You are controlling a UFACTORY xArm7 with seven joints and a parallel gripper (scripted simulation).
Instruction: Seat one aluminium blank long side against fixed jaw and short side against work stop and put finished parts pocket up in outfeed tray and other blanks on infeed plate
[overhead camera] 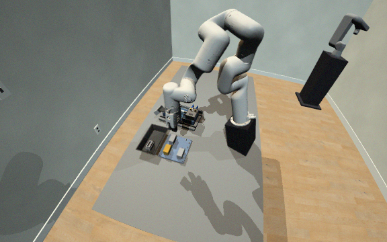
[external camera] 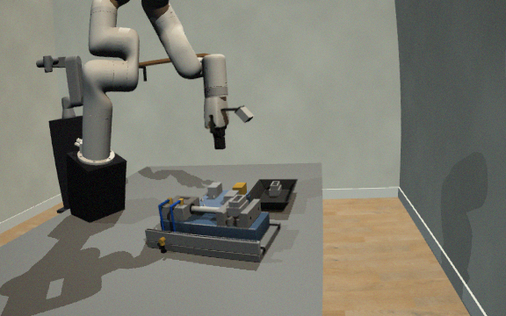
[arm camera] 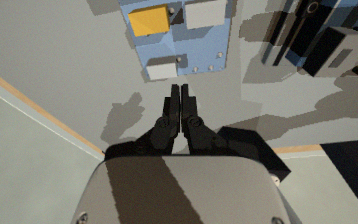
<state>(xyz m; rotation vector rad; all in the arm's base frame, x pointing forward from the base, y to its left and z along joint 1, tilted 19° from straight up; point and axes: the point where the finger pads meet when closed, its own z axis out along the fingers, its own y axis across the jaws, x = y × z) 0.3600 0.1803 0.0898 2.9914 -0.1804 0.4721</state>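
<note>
Now: the brass blank 4 cm ahead of my hand, 4 cm to the left of it and 17 cm below it. Also, from my hand: vise 5 cm ahead, 28 cm to the right, 16 cm below; then white screw rod 4 cm ahead, 28 cm to the right, 12 cm below.
</note>
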